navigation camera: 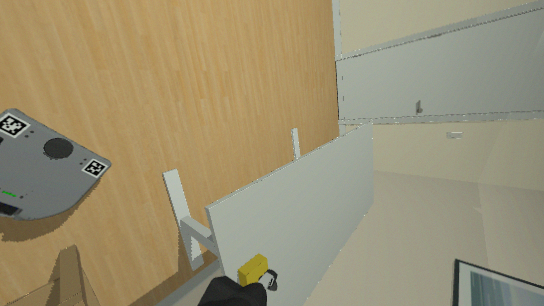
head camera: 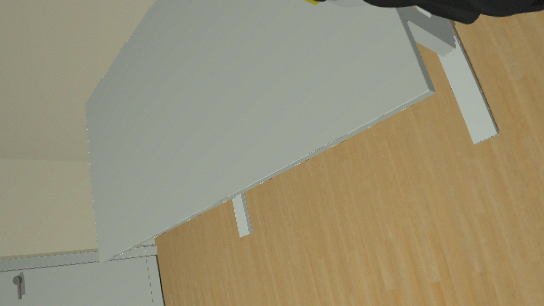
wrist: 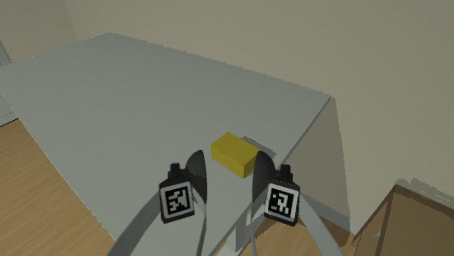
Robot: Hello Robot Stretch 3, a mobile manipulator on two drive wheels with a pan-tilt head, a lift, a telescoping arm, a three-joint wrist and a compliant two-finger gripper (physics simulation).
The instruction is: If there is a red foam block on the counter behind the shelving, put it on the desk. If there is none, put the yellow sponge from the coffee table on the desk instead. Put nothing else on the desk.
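Pixels of known places: gripper, fingertip midpoint: point(wrist: 230, 168); robot's base, origin of the base link: point(navigation camera: 58, 146).
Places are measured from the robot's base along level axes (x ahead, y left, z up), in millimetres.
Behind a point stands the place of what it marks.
The yellow sponge point(head camera: 312, 1) @[x 16, y -631, z 736 mm] point(navigation camera: 253, 269) @[x -30, y -593, z 763 mm] point(wrist: 232, 151) @[x -30, y -612, z 765 mm] lies on the white desk point(head camera: 250, 100) @[x 268, y -710, z 721 mm] point(navigation camera: 310, 200) @[x 342, y -834, z 720 mm] point(wrist: 125, 100) @[x 344, y -911, z 721 mm], near its short end. In the head view a sliver of the sponge shows at the top edge. My gripper point(navigation camera: 250, 286) point(wrist: 230, 168) @[x -25, y -373, z 983 mm] is partly open, its fingers apart. In the wrist view the sponge shows between and just beyond the fingertips, with the right fingertip overlapping its edge; contact cannot be told. A red foam block, the counter, the shelving and the coffee table do not show.
My grey base point(navigation camera: 40, 175) @[x -103, y -22, z 160 mm] stands on the wooden floor at the left of the navigation view. Brown wooden furniture point(navigation camera: 70, 275) @[x -345, y -291, z 264 mm] point(wrist: 415, 220) @[x -647, y -586, z 451 mm] stands beyond the desk's short end. Desk feet point(head camera: 470, 95) point(navigation camera: 175, 192) stick out over the floor. A white door point(head camera: 75, 280) @[x 2001, y -1817, z 587 mm] point(navigation camera: 440, 75) @[x 2178, y -1587, z 1079 mm] is beyond the far end.
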